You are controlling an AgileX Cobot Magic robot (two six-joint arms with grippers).
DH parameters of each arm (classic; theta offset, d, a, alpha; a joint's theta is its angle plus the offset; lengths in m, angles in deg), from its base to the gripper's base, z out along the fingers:
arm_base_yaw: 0 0.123 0 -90
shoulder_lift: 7.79 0 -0.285 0
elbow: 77.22 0 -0.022 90
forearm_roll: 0 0.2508 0 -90
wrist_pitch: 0 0 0.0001 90
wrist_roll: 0 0.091 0 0
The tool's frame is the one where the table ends.
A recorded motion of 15 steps. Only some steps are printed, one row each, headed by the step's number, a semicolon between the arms.
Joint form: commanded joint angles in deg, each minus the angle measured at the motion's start. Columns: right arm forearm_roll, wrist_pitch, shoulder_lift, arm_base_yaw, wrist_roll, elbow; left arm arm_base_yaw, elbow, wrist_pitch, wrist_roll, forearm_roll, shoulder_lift.
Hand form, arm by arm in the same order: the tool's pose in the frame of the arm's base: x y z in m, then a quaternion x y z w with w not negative. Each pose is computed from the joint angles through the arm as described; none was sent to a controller.
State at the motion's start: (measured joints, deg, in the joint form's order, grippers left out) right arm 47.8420 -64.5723 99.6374 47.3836 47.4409 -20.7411; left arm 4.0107 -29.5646 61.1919 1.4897 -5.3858 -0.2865
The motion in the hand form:
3: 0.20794 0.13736 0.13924 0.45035 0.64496 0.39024 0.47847; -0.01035 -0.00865 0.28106 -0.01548 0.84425 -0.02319 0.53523
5: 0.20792 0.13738 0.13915 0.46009 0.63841 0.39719 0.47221; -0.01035 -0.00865 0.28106 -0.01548 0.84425 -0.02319 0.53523
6: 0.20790 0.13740 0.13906 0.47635 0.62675 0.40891 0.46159; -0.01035 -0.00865 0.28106 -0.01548 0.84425 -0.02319 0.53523
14: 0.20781 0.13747 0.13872 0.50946 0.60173 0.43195 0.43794; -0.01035 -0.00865 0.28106 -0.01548 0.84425 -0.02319 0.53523
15: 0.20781 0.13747 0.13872 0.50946 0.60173 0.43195 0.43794; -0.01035 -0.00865 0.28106 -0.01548 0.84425 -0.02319 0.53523
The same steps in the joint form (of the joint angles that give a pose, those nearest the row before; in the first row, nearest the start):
3: -0.40 0.00 -0.12 0.12 14.21 -0.34; 0.06 0.00 0.11 0.06 -0.29 -1.03
5: -0.40 0.06 -0.12 0.11 15.93 -0.34; 0.06 0.00 0.11 0.06 -0.29 -1.03
6: -0.40 0.11 -0.11 0.11 18.85 -0.34; 0.06 0.00 0.11 0.06 -0.29 -1.03
14: -0.40 0.35 -0.12 0.11 24.92 -0.34; 0.06 0.00 0.11 0.06 -0.29 -1.03
15: -0.40 0.35 -0.12 0.11 24.92 -0.34; 0.06 0.00 0.11 0.06 -0.29 -1.03

